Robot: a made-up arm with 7 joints.
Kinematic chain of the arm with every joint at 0, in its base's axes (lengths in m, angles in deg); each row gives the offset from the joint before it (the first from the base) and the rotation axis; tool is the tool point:
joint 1: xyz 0 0 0.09 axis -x
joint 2: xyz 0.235 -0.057 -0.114 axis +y
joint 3: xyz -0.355 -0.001 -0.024 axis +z
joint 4: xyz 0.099 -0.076 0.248 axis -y
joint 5: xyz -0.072 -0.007 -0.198 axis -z
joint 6: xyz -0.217 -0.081 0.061 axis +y
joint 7: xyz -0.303 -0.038 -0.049 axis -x
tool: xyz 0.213 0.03 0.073
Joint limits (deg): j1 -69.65..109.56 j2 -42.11..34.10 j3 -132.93..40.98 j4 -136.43..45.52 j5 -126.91..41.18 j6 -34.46..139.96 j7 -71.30..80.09
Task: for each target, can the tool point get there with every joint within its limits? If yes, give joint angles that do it. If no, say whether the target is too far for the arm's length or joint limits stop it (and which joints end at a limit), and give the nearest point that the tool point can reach.
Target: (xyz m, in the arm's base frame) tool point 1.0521 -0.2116 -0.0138
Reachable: no: joint limits stop it (at a limit: joint 1, joint 2, joint 3, joint 4, joint 7) | nearest point 0.5771 -0.3242 0.0651 | short by 0.494 m
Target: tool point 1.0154 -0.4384 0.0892
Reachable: no: joint limits stop it (at a limit: joint 1, joint 2, joint 4, joint 7) | nearest point 0.5835 -0.3723 0.1117 | short by 0.438 m
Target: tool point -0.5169 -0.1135 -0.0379
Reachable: yes | joints -30.87 -8.22 -76.81 -18.62 -71.30 20.10 -15.46
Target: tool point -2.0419 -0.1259 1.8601
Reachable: no: too far | nearest point -0.5978 -0.0731 0.4858 | short by 1.994 m
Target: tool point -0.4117 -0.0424 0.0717
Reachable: yes | joints -53.83 -1.36 -98.96 20.98 -72.71 121.74 59.28
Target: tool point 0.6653 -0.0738 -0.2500
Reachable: no: joint limits stop it (at a limit: joint 1, joint 2, joint 4, joint 7) | nearest point 0.4326 -0.1116 -0.1291 | short by 0.265 m
